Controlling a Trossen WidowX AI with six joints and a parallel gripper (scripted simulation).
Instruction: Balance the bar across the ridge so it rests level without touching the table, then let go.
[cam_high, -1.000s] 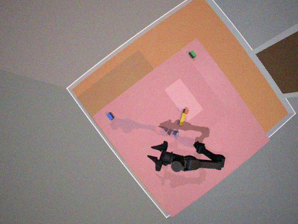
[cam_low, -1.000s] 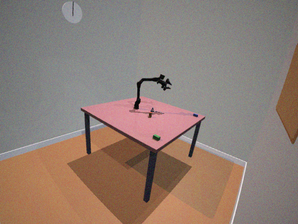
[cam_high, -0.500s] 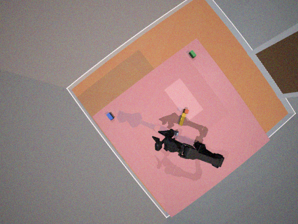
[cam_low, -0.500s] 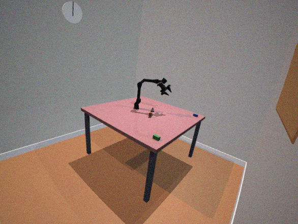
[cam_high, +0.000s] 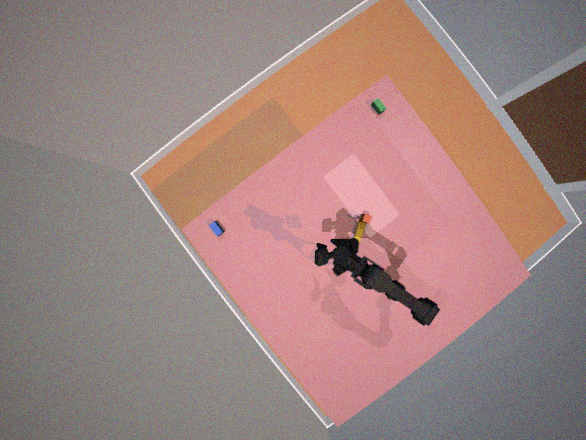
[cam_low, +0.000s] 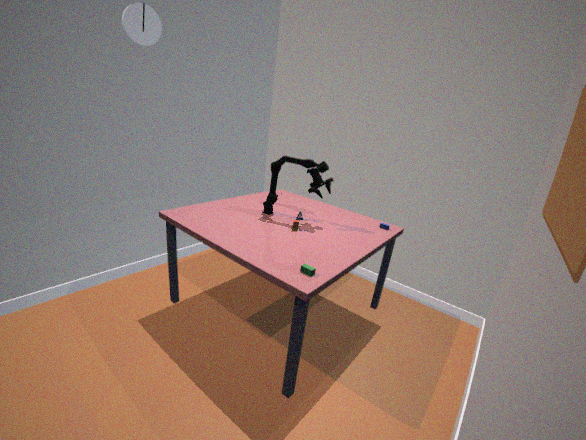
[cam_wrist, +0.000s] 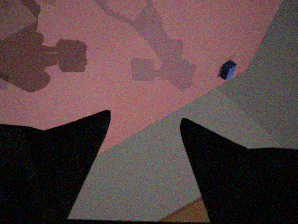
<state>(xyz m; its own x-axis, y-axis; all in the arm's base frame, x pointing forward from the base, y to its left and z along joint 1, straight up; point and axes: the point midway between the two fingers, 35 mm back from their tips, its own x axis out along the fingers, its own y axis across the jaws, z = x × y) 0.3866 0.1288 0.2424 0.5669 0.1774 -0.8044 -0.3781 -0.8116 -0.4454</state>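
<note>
My gripper tip is 18 cm past the dark ridge, 18 cm above it and 4 cm to the left of it. The rest, counted from my gripper tip: green block (63 cm to the right, 33 cm ahead, 20 cm below); blue block (37 cm to the left, 33 cm ahead, 20 cm below).
</note>
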